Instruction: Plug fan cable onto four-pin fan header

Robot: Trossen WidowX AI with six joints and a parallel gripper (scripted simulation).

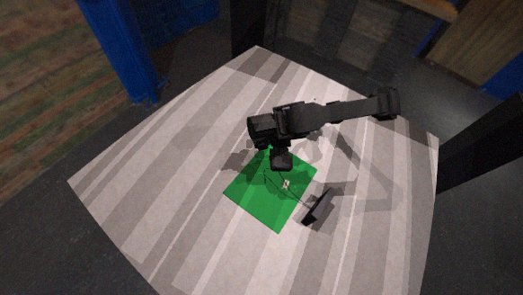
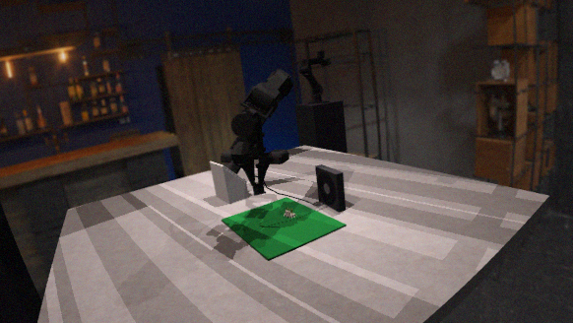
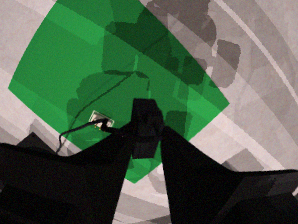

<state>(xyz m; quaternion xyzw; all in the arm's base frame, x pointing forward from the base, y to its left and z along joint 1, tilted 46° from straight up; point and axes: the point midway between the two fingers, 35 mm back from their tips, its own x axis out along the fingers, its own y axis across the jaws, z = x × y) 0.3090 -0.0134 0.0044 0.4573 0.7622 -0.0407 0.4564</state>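
Now: gripper tip 30 mm short of the green board, 40 mm to the right of it and 130 mm above it. The rest, counted from my gripper tip: white four-pin header 10 mm ahead, 80 mm to the left, 120 mm below; black fan 30 mm ahead, 210 mm to the left, 60 mm below; black plug 10 mm to the left, 10 mm below.
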